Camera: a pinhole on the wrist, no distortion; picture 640 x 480 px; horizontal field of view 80.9 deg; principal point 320.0 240.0 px. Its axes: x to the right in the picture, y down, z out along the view. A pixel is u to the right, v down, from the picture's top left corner.
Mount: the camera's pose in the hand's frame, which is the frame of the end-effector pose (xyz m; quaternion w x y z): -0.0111 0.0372 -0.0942 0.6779 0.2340 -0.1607 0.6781
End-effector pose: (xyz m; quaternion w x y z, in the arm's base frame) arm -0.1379 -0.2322 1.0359 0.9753 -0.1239 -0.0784 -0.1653
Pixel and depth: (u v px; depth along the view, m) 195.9 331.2 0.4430
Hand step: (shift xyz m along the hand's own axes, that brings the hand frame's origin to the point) -0.0783 -0.3267 0.2097
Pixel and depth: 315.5 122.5 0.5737
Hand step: 0.2244 -0.2704 0.3655
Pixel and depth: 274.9 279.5 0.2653
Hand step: -0.0134 -0.1325 0.1141
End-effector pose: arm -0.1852 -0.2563 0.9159 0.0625 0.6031 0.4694 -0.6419
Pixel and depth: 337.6 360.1 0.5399
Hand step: -0.1285 -0.2354 0.3894
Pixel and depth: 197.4 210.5 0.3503
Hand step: 0.0479 -0.2461 0.1357
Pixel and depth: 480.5 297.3 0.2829
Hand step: -0.0224 -0.0134 0.2121
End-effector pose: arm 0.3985 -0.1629 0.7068 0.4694 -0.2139 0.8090 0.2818
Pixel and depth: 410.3 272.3 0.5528
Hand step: 0.0004 -0.1478 0.4454
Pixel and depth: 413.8 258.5 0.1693
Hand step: -0.0013 -0.0179 0.0713
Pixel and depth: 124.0 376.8 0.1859
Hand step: -0.0628 -0.1462 0.0165
